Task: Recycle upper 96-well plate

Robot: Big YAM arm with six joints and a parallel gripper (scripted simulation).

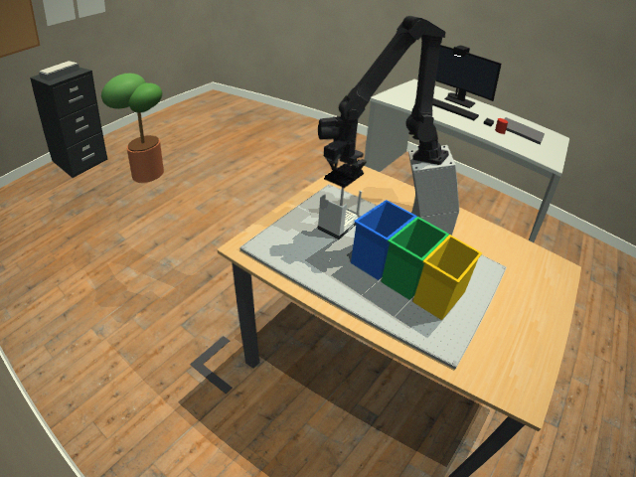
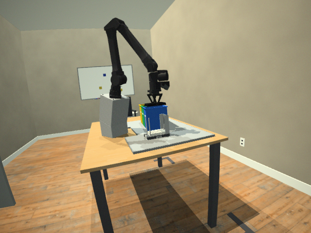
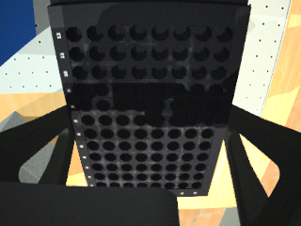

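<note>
Now: the dark 96-well plate right at my hand. Also, from my hand: blue bin 220 mm to the left, 140 mm below, 60 mm ahead; green bin 350 mm to the left, 140 mm below, 80 mm ahead; white plate 200 mm below.
</note>
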